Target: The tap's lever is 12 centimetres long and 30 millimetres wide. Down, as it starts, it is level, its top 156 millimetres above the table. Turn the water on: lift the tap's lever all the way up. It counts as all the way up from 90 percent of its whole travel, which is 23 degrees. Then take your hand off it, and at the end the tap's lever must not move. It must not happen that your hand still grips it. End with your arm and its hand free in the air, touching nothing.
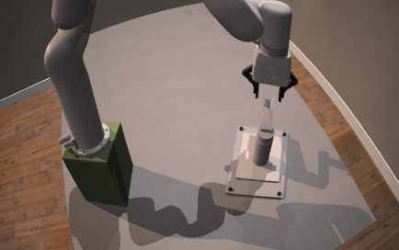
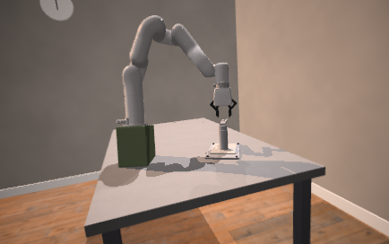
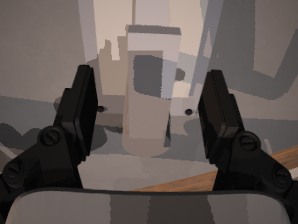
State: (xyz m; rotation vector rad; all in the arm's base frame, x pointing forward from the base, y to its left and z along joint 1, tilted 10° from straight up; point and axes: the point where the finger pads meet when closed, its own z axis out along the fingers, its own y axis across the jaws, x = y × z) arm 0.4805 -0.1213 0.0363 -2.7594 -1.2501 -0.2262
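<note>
My gripper is now 4 cm past the tap lever, 5 cm to the left of it and 5 cm above it.
</note>
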